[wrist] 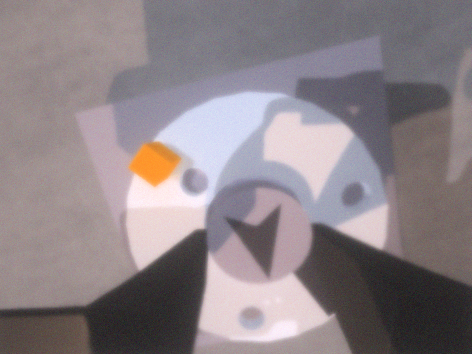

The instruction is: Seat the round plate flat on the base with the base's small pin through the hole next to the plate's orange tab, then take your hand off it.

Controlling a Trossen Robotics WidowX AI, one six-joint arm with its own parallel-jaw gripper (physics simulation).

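Places are measured from the arm's base along level axes (x left, y ahead, z down), in millimetres.
Pixels of known places: gripper, between the fingertips: (pixel 258 236).
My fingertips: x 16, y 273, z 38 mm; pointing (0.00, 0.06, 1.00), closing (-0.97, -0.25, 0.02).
Observation:
Ahead of a thing's pixels: the offset from my fingertips to its top centre. "spot": to the spot under its first point. Level surfaces: height alone.
The round white plate @[dz -9, dx +0, dy +2 mm] (pixel 240 120) lies over the square mauve base @[spot: dz +15, dx +52, dy +58 mm] (pixel 95 130), whose edges and corners show around it. The plate's orange tab @[dz -9, dx +27, dy +40 mm] (pixel 154 164) is at its left side, with a round hole @[spot: dz +15, dx +20, dy +25 mm] (pixel 195 181) just right of it. Another hole @[spot: dz +15, dx -44, dy -1 mm] (pixel 353 195) is at the right and a third hole @[spot: dz +15, dx +17, dy -49 mm] (pixel 251 317) is near the bottom. My gripper (pixel 258 236) is shut on the plate's round central knob @[spot: dz -4, dx -9, dy -7 mm] (pixel 287 250), which has a dark arrow-shaped mark on top. I cannot make out the small pin in any hole, nor tell whether the plate touches the base.
A grey-brown surface @[dz +39 mm] (pixel 55 200) surrounds the base. Dark shadows fall across it and over the base's upper part. A pale, blurred shape (pixel 460 120) shows at the right edge of the view.

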